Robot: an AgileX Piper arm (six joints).
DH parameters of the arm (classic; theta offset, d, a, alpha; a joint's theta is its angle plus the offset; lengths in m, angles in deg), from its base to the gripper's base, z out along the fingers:
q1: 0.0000 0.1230 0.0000 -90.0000
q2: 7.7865 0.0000 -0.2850 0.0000
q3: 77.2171 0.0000 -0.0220 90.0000
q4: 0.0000 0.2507 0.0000 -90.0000
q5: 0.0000 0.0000 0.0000 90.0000
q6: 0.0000 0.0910 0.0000 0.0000
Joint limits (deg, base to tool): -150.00..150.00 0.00..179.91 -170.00..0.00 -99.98..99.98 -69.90..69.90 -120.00..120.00
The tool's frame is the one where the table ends.
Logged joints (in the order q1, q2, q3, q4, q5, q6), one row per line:
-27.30 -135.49 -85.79 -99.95 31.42 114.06
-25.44 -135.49 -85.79 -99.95 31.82 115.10
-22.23 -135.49 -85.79 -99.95 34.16 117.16
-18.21 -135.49 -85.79 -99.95 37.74 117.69
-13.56 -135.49 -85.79 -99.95 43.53 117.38
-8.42 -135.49 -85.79 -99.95 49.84 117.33
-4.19 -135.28 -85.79 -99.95 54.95 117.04
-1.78 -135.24 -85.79 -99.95 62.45 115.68
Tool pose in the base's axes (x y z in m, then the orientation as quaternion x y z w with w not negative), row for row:
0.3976 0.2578 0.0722 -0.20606 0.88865 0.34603 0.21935
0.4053 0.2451 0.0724 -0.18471 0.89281 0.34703 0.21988
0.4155 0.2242 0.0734 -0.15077 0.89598 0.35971 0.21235
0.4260 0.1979 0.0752 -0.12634 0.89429 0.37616 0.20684
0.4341 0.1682 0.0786 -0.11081 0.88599 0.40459 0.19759
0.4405 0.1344 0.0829 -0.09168 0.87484 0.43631 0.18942
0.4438 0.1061 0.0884 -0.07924 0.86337 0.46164 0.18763
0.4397 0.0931 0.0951 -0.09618 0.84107 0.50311 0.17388
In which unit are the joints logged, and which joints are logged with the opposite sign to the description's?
The joints are logged in degrees. Opposite sign: q1, q2, q5.
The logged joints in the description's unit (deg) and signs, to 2 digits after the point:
27.30 135.49 -85.79 -99.95 -31.42 114.06
25.44 135.49 -85.79 -99.95 -31.82 115.10
22.23 135.49 -85.79 -99.95 -34.16 117.16
18.21 135.49 -85.79 -99.95 -37.74 117.69
13.56 135.49 -85.79 -99.95 -43.53 117.38
8.42 135.49 -85.79 -99.95 -49.84 117.33
4.19 135.28 -85.79 -99.95 -54.95 117.04
1.78 135.24 -85.79 -99.95 -62.45 115.68

